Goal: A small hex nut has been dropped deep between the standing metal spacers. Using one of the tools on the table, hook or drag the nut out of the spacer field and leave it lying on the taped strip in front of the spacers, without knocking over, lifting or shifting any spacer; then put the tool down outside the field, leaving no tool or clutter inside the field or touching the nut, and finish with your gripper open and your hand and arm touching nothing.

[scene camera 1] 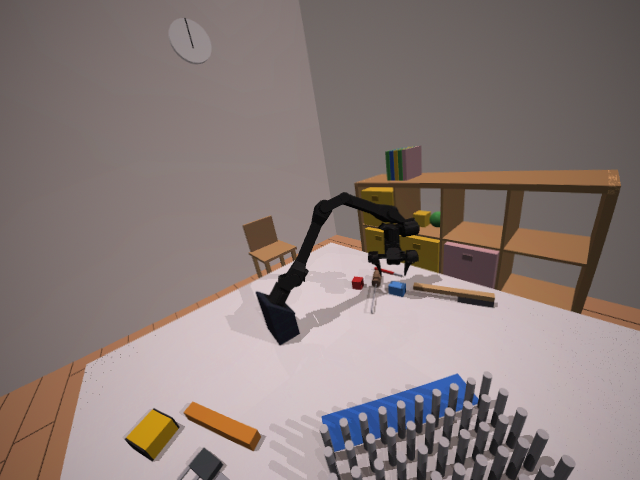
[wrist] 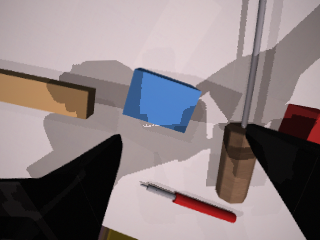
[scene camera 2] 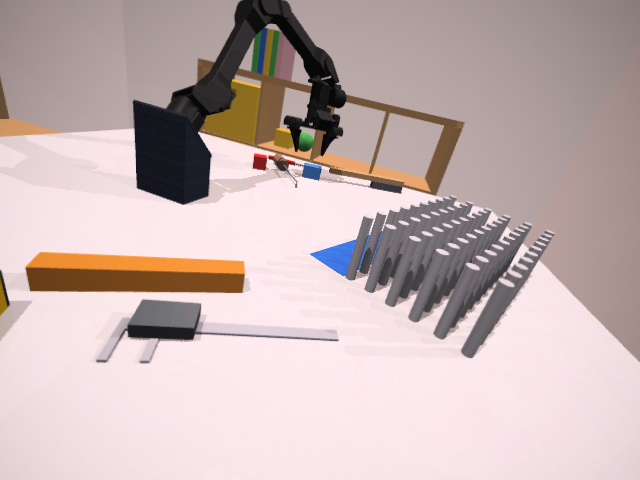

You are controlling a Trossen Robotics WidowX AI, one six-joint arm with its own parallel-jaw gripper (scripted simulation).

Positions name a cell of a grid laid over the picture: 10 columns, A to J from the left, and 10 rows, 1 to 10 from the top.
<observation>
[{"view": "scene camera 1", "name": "gripper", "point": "G6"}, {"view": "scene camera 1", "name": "blue taped strip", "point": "F9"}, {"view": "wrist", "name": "gripper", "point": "F6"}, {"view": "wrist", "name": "blue cube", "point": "E5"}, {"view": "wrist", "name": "red pen-like tool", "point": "F9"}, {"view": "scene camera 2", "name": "gripper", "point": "E4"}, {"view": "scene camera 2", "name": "orange bar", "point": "A6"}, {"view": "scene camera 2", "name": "grey flat rake tool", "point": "C7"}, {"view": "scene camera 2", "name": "blue taped strip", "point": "F6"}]
</observation>
